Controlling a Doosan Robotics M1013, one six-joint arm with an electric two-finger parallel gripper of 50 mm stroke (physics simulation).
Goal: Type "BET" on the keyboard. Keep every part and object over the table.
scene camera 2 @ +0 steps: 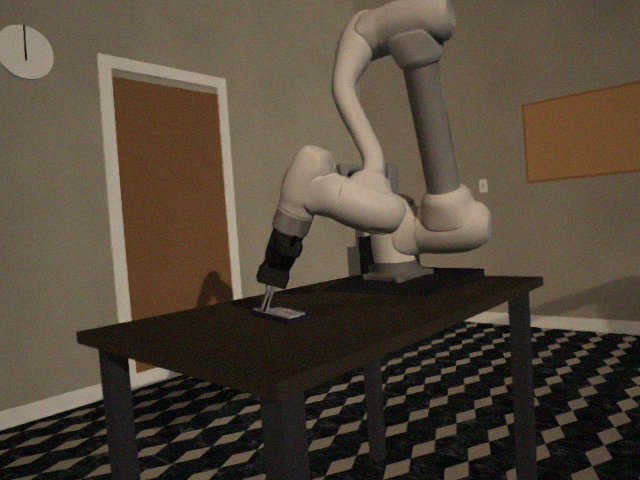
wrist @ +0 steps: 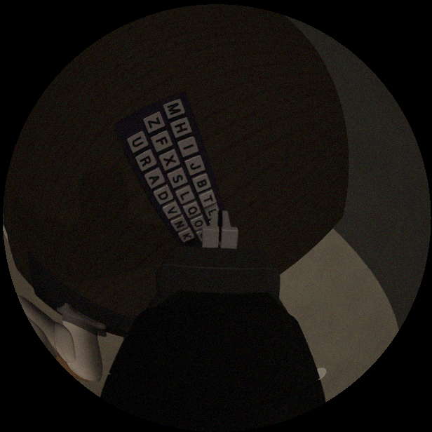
Scene:
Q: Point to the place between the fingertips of my gripper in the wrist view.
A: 219, 219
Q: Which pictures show my gripper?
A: Scene camera 2 and the wrist view: all of them.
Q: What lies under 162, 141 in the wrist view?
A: A keyboard.

